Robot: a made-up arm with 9 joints. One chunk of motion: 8 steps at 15 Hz.
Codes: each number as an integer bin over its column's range. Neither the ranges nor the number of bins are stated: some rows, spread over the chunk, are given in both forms.
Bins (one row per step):
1: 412 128 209 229 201 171 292 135 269
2: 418 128 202 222 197 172 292 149 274
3: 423 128 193 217 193 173 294 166 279
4: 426 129 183 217 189 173 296 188 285
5: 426 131 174 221 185 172 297 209 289
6: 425 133 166 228 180 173 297 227 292
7: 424 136 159 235 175 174 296 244 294
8: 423 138 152 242 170 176 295 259 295
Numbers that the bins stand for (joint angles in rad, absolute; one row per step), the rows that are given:
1: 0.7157 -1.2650 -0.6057 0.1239 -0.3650 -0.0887 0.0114 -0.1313 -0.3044
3: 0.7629 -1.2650 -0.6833 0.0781 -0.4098 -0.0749 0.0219 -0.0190 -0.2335
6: 0.7714 -1.2144 -0.8144 0.1201 -0.4826 -0.0749 0.0377 0.2018 -0.1414
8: 0.7629 -1.1638 -0.8823 0.1735 -0.5385 -0.0542 0.0272 0.3177 -0.1202
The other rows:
2: 0.7414 -1.2650 -0.6396 0.0972 -0.3874 -0.0818 0.0114 -0.0806 -0.2689
4: 0.7757 -1.2549 -0.7319 0.0781 -0.4322 -0.0749 0.0324 0.0606 -0.1910
5: 0.7757 -1.2346 -0.7755 0.0933 -0.4546 -0.0818 0.0377 0.1367 -0.1627
7: 0.7671 -1.1840 -0.8483 0.1468 -0.5105 -0.0680 0.0324 0.2634 -0.1273

